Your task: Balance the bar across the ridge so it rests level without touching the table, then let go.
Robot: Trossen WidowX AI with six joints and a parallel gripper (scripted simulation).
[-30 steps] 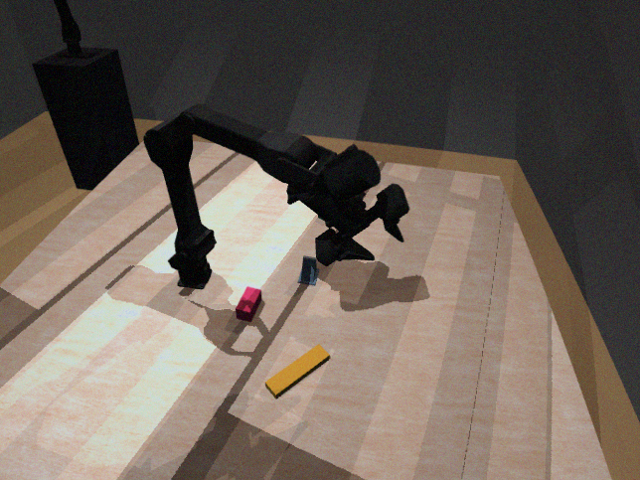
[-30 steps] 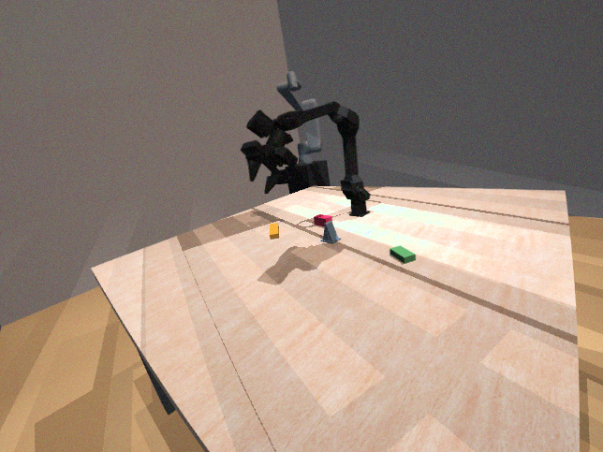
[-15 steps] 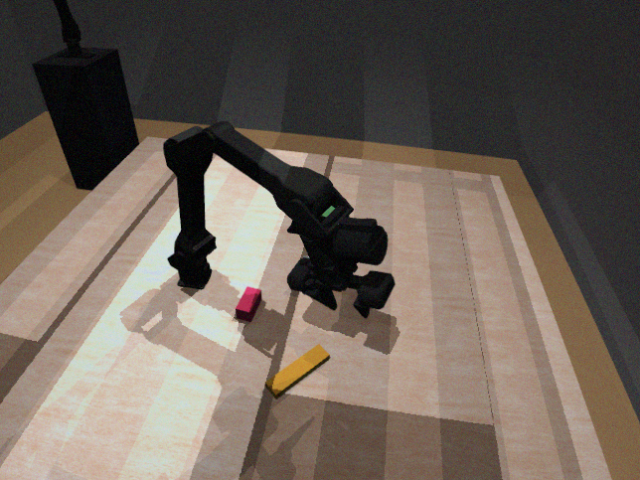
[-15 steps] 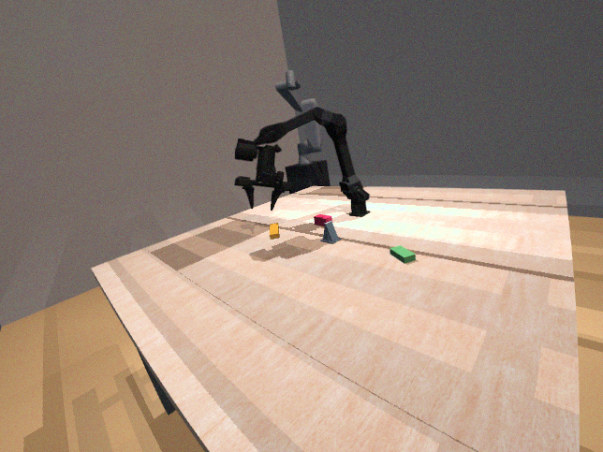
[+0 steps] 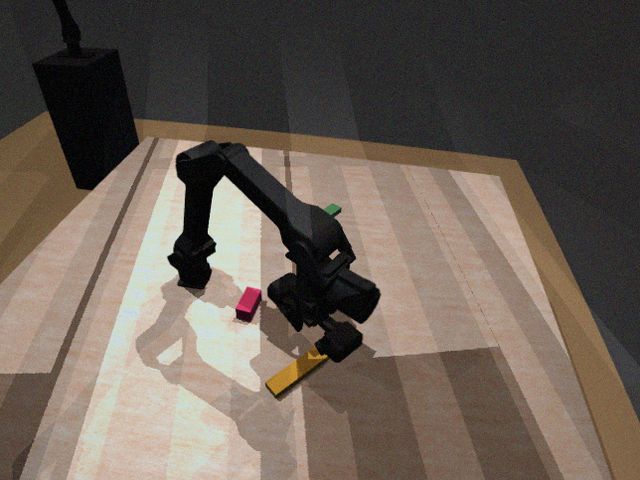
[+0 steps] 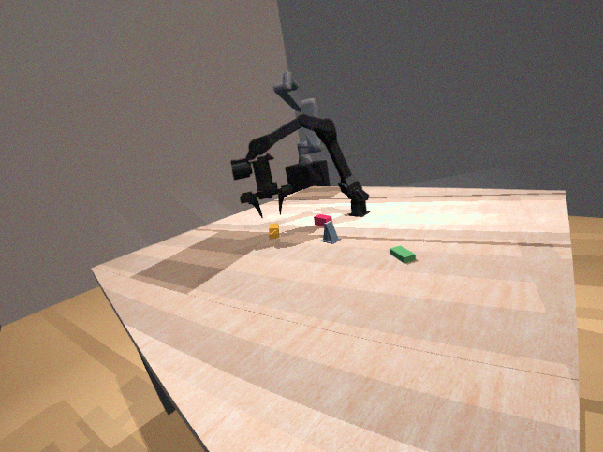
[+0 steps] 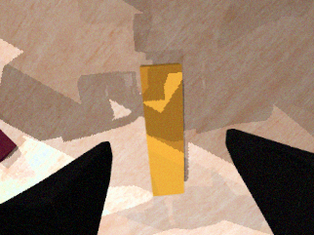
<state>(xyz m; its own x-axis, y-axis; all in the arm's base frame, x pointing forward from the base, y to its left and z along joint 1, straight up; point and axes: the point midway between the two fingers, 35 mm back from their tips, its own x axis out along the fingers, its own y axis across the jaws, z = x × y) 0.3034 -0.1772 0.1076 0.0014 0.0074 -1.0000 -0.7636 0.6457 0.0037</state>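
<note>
The bar is 60 mm below my gripper tip, 20 mm to the right of it and 20 mm behind it. The rest, counted from my gripper tip: green block (480 mm to the left, 60 mm below, 20 mm behind); then magenta block (150 mm behind, 110 mm to the left, 60 mm below).
</note>
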